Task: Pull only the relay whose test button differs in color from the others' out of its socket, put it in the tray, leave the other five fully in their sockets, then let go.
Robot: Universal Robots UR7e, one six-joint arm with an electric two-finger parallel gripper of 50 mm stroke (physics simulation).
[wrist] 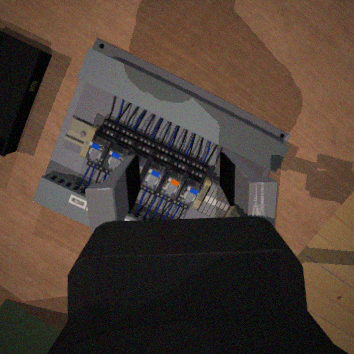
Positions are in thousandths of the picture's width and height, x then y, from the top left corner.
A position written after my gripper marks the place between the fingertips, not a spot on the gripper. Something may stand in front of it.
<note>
In view: my gripper (507,482) and a grey panel (253,295).
</note>
